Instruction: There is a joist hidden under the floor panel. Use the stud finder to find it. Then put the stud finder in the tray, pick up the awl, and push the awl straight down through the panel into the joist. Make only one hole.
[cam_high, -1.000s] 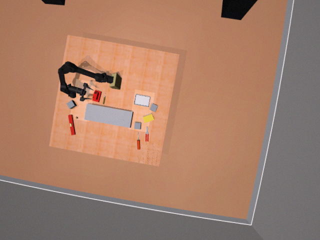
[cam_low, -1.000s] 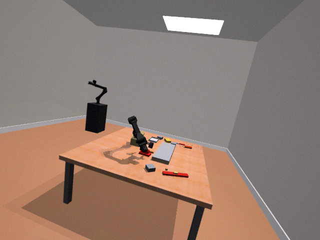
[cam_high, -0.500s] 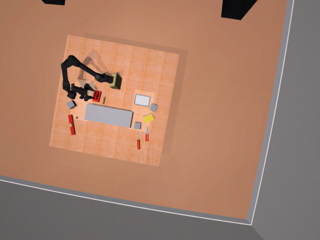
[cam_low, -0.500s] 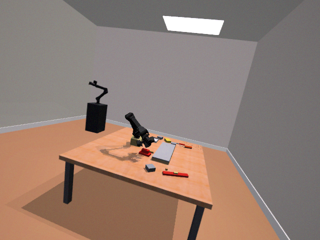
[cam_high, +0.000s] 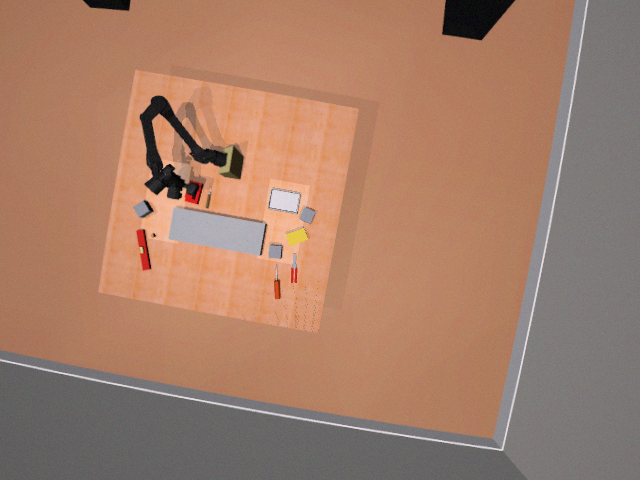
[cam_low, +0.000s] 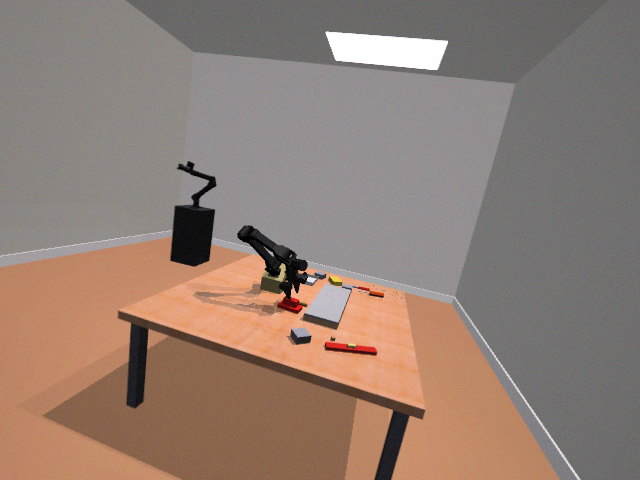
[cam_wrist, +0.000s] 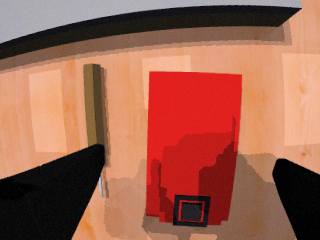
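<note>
Now: the red stud finder 2 cm behind my gripper tip and 3 cm below it. Also, from my gripper tip: white tray 2 cm behind, 51 cm to the left, 6 cm below; then red level 35 cm ahead, 26 cm to the right, 6 cm below; then awl 8 cm to the left, 7 cm below.
</note>
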